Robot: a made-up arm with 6 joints. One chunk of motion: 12 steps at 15 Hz.
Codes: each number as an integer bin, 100 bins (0 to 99) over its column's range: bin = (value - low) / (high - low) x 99, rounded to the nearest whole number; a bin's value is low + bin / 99 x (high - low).
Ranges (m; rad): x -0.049..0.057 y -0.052..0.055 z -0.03..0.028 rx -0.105..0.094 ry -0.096..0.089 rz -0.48..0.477
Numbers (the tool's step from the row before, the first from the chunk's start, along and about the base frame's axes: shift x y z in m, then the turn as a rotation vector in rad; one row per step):
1: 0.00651 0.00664 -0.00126 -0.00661 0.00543 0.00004
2: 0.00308 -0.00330 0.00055 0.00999 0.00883 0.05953
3: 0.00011 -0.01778 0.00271 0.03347 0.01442 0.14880
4: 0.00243 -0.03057 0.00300 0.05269 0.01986 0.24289
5: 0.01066 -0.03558 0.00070 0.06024 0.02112 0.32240
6: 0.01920 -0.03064 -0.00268 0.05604 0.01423 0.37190
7: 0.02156 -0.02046 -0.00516 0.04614 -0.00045 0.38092
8: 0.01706 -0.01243 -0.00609 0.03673 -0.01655 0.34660
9: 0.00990 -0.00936 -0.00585 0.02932 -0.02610 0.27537
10: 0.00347 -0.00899 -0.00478 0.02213 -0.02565 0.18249
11: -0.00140 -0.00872 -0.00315 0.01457 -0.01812 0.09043
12: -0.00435 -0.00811 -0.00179 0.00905 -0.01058 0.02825
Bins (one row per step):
1: 52 54 49 49 54 50
2: 49 45 52 57 56 56
3: 46 32 56 69 59 65
4: 48 20 56 78 62 75
5: 56 15 52 82 63 83
6: 64 20 47 80 59 88
7: 66 29 42 75 51 89
8: 62 37 41 71 43 86
9: 55 39 41 67 37 78
10: 49 40 43 63 38 69
11: 44 40 46 59 42 59
12: 42 41 48 57 46 53

